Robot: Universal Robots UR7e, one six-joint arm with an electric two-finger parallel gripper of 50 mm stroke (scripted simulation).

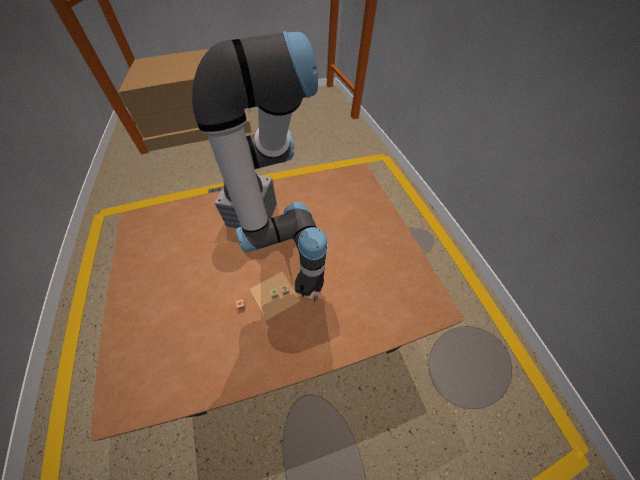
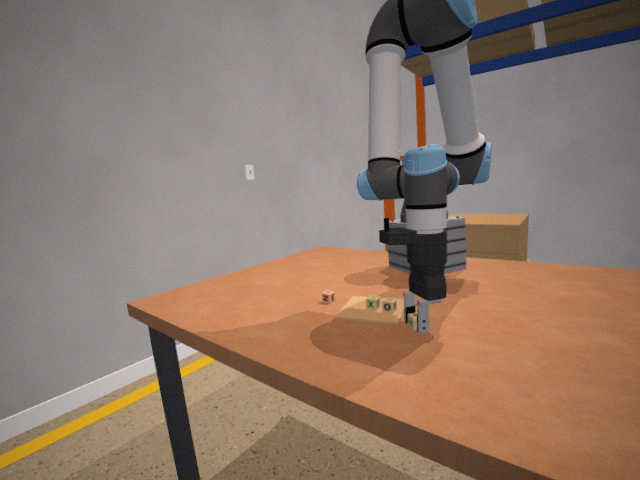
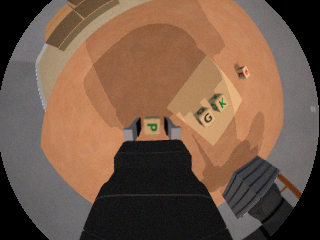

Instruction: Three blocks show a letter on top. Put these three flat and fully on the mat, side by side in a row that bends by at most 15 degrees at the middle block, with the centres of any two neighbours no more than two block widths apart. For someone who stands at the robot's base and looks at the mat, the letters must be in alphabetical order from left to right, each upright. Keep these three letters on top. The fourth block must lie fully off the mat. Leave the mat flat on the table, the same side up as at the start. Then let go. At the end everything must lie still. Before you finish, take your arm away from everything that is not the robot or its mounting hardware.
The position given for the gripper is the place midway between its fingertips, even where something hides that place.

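Observation:
Image 1 shows a tan mat (image 1: 269, 307). In image 2 there's the gripper (image 2: 416, 326), and the mat (image 2: 355, 309) is there too. As for image 3, you get the mat (image 3: 207, 79) along with the gripper (image 3: 152, 123).

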